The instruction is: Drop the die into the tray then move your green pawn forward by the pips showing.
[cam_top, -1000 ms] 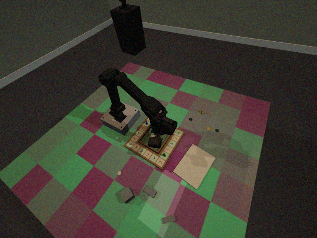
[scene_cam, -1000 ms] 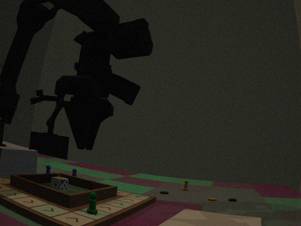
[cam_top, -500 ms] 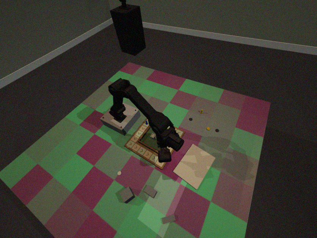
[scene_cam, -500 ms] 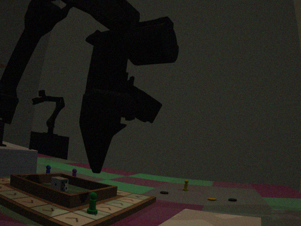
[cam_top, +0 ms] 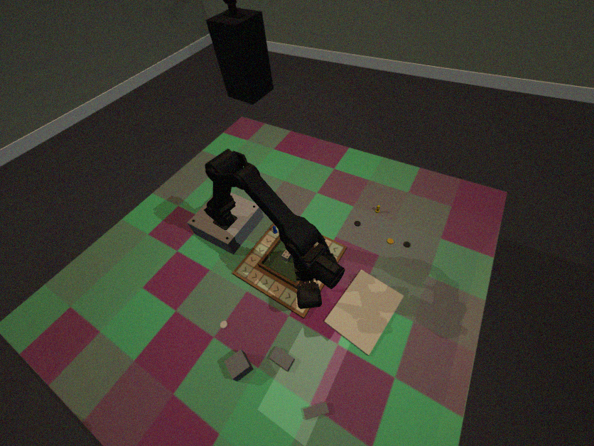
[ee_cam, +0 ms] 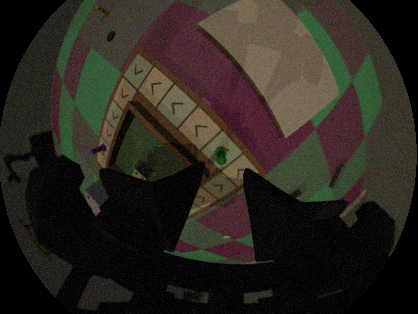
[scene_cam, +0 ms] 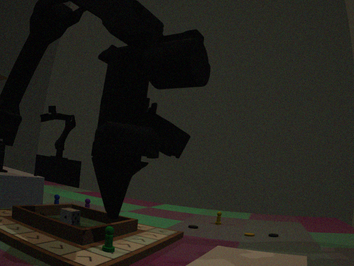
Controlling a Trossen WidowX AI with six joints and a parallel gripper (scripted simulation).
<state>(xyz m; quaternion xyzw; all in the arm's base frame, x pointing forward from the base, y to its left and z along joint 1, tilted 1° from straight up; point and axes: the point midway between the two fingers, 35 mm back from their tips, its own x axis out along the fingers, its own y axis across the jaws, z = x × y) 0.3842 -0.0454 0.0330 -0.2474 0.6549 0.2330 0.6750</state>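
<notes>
Right now my gripper tip is 30 mm above the green pawn. Also, from my gripper tip: beige sheet (170 mm ahead, 50 mm to the left, 60 mm below); then white die (130 mm behind, 60 mm to the left, 30 mm below); then sunken green tray (120 mm behind, 60 mm to the left, 50 mm below).
</notes>
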